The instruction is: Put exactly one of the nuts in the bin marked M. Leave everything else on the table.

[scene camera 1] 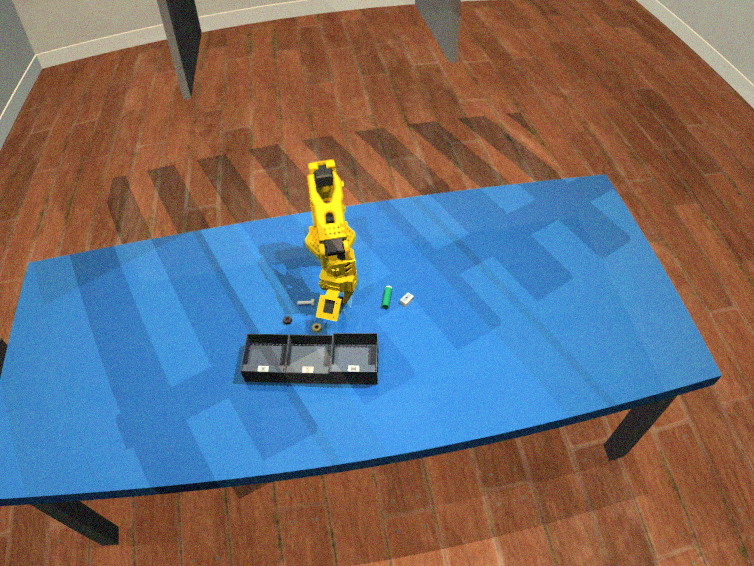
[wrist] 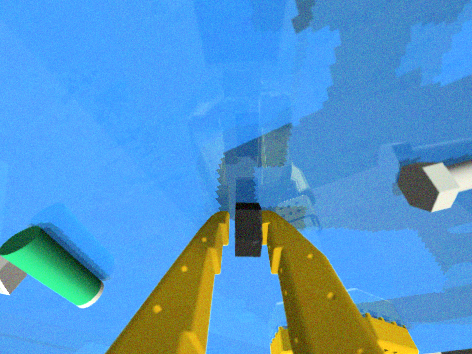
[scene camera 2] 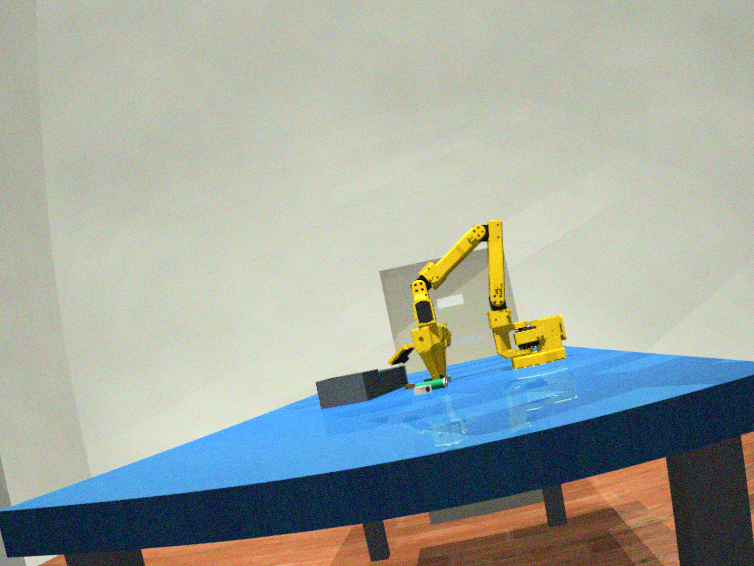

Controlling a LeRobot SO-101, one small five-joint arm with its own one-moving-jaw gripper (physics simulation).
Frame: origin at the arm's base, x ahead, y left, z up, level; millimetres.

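Seen in the pictures: end effector, tool point: [scene camera 1: 343, 301] [wrist: 228, 223]; arm's base, origin of the base link: [scene camera 2: 528, 365].
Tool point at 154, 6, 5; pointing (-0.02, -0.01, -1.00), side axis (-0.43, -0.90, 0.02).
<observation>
Pixels of each thing's middle, then the offset from my tool point to it, as dx, dy, dz. Level surfaces: height alone.
- dark nut, body centre: [wrist: 247, 228] -2, -6, +3
- brass nut, body centre: [scene camera 1: 316, 328] +53, -61, -1
- dark brown nut, body centre: [scene camera 1: 287, 320] +23, -118, -1
- three-part black bin, body centre: [scene camera 2: 365, 383] [scene camera 1: 310, 358] +131, -81, +18
- grey bolt, body centre: [scene camera 1: 306, 302] -13, -76, +0
- green cylinder, body centre: [wrist: 61, 271] [scene camera 2: 432, 385] [scene camera 1: 387, 296] +7, +88, +2
- small white block, body centre: [scene camera 2: 422, 389] [scene camera 1: 406, 299] +20, +126, +1
- blue table, its level: dz -5
A dark nut [wrist: 248, 230] stands on edge between my gripper's tips in the wrist view; the arm hides it in scene camera 1. My gripper [scene camera 2: 439, 378] [wrist: 245, 216] is low at the table, with both jaws in view and a narrow gap between them. The nut is close to the right jaw, and a thin strip of blue shows between it and the left jaw. A brass nut [scene camera 1: 316, 327] and a dark brown nut [scene camera 1: 286, 319] lie behind the three-part black bin [scene camera 1: 310, 378] [scene camera 2: 339, 389]. Its right compartment [scene camera 1: 355, 353] has a blurred label that looks like M.
A grey bolt [scene camera 1: 305, 302] [wrist: 432, 186] lies left of the gripper in scene camera 1. A green cylinder [scene camera 1: 386, 297] [scene camera 2: 431, 383] [wrist: 57, 267] and a small white block [scene camera 1: 406, 299] [scene camera 2: 422, 389] [wrist: 10, 275] lie right of it. All are on the blue table [scene camera 1: 517, 365].
</observation>
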